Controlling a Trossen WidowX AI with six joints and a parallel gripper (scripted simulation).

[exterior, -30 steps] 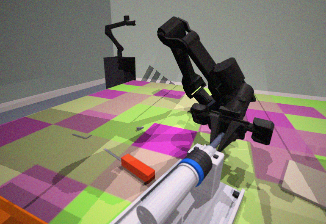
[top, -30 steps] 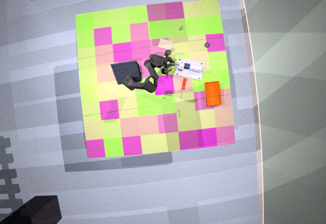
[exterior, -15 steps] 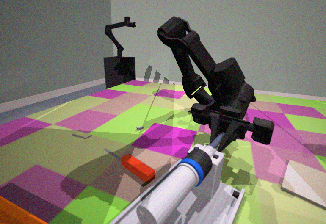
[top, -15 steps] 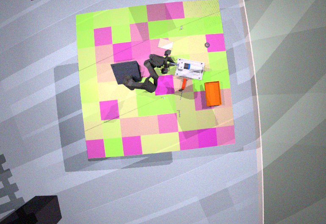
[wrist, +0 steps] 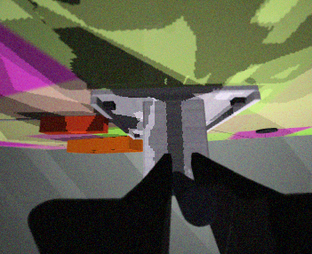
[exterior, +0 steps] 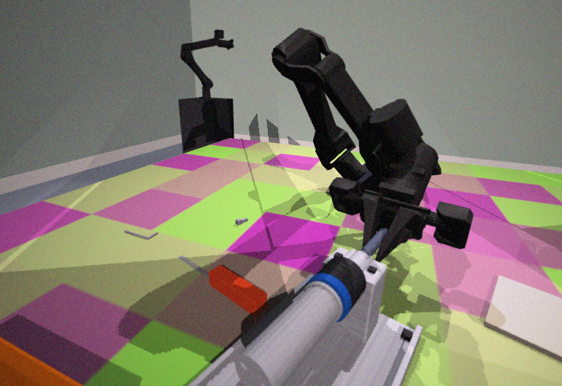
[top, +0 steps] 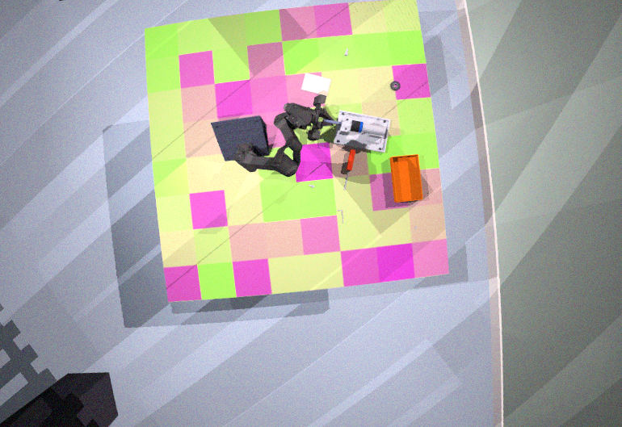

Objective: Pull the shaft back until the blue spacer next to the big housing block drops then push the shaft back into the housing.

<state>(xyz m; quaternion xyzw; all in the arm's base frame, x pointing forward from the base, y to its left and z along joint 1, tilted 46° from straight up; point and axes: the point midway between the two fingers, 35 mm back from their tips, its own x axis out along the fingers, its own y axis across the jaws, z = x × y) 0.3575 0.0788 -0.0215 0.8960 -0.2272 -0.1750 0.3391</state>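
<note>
Now: gripper tip 50 mm short of the grey-blue shaft, 20 mm below it and 10 mm to the left of it. Round my gripper tip: small bolt: 250 mm to the right, 120 mm behind, 60 mm below; beige card: 200 mm to the left, 60 mm below, 50 mm behind; blue spacer: 110 mm ahead, 30 mm to the right, 20 mm above.
</note>
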